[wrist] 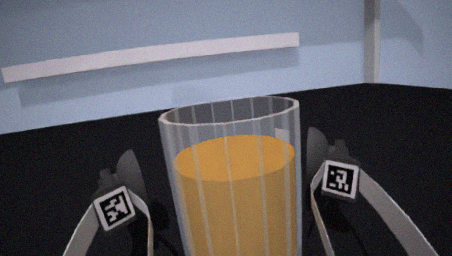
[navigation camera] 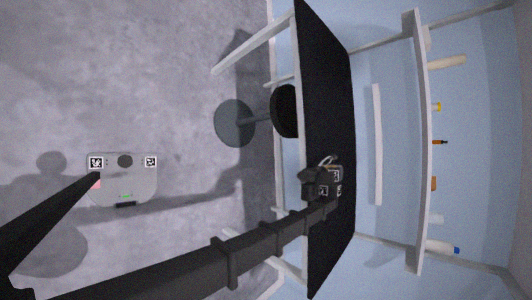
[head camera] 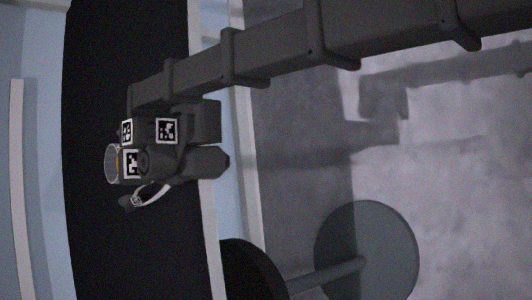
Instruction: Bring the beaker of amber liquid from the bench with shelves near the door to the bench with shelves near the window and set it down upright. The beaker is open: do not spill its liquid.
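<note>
The glass beaker of amber liquid (head camera: 111, 164) (navigation camera: 340, 170) (wrist: 235, 200) stands upright on the black top of a bench (head camera: 100, 250) (navigation camera: 325, 100) (wrist: 405, 130). Its liquid surface lies below the open rim; its foot is cut off in the wrist view. My gripper (head camera: 124, 167) (navigation camera: 336, 176) (wrist: 223, 157) is open, with one finger on each side of the beaker. Gaps show on both sides in the wrist view, the wider at the left finger and the narrower at the right. The gripper body hides most of the beaker in the head and navigation views.
A shelf (navigation camera: 423, 125) above the bench's back carries several bottles and small items. A pale bar (head camera: 17, 175) (navigation camera: 377, 150) (wrist: 150, 56) runs behind the bench top. A round stool (head camera: 250, 270) (navigation camera: 285, 112) stands at the bench's front. My arm (head camera: 270, 47) (navigation camera: 200, 262) reaches over the front edge.
</note>
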